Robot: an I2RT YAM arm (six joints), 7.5 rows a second.
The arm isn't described. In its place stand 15 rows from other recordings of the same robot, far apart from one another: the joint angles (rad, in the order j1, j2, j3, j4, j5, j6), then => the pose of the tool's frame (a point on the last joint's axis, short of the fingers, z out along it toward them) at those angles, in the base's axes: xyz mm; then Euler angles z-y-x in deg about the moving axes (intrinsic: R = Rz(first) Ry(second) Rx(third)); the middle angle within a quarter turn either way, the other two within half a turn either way.
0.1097, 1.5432, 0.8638, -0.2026, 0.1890, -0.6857 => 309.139, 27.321, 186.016, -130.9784, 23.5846, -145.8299
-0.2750, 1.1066, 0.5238, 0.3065, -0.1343, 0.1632 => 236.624, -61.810, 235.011, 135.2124, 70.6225, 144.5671
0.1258, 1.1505, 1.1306, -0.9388, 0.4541, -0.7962 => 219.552, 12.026, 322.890, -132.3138, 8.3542, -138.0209
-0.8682, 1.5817, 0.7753, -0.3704, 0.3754, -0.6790 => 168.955, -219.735, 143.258, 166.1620, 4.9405, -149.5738
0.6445, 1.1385, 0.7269, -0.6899, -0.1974, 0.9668 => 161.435, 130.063, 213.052, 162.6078, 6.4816, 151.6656
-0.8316, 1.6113, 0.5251, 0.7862, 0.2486, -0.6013 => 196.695, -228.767, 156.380, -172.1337, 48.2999, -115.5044
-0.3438, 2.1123, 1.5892, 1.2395, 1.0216, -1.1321 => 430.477, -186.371, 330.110, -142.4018, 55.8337, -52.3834
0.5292, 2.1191, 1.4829, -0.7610, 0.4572, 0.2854 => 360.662, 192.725, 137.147, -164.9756, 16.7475, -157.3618
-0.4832, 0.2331, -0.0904, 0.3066, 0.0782, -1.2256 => 108.492, -60.065, 151.639, -122.5122, 19.6997, -91.0254
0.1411, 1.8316, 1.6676, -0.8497, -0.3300, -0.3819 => 390.952, 67.184, 296.371, -145.9439, 36.3801, 175.8557
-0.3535, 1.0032, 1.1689, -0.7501, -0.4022, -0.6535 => 191.388, -55.768, 376.795, -133.4328, 52.5132, -146.5324
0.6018, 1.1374, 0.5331, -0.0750, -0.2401, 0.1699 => 184.230, 136.796, 195.048, -159.6892, 47.8636, 155.4457
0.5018, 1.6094, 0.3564, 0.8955, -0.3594, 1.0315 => 225.676, 138.097, 125.765, 148.6793, 22.0525, 110.6974
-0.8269, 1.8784, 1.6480, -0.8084, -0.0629, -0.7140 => 277.738, -298.499, 273.182, 178.6549, 24.7609, -161.2930
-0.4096, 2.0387, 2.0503, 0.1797, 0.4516, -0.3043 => 440.942, -208.374, 432.123, -102.3405, 74.0527, -51.4904
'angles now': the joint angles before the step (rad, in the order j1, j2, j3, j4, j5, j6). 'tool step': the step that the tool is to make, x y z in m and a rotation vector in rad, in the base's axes. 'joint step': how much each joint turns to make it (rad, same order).
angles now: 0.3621, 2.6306, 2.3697, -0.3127, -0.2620, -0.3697
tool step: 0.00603, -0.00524, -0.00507, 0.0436, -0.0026, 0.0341
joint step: -0.0154, 0.0247, 0.0188, 0.0257, -0.0632, 0.0077
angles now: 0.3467, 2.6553, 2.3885, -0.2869, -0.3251, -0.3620
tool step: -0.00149, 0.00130, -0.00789, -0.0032, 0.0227, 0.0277
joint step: 0.0015, 0.0077, -0.0078, -0.0105, -0.0246, -0.0107
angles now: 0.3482, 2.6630, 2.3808, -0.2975, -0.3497, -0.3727
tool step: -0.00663, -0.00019, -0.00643, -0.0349, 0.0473, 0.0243
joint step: 0.0031, -0.0153, -0.0323, -0.0489, -0.0078, -0.0275
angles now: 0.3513, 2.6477, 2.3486, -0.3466, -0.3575, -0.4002
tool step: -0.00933, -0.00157, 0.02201, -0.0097, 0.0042, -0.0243
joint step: 0.0046, -0.0718, -0.0475, -0.0276, 0.0277, 0.0120
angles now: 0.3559, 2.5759, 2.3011, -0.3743, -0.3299, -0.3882
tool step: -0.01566, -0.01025, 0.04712, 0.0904, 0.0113, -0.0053
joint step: -0.0107, -0.1333, -0.0765, -0.0106, -0.0564, 0.0734
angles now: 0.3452, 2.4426, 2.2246, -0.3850, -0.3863, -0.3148
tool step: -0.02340, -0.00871, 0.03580, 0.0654, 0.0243, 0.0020
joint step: -0.0031, -0.1397, -0.1121, -0.0046, -0.0432, 0.0600
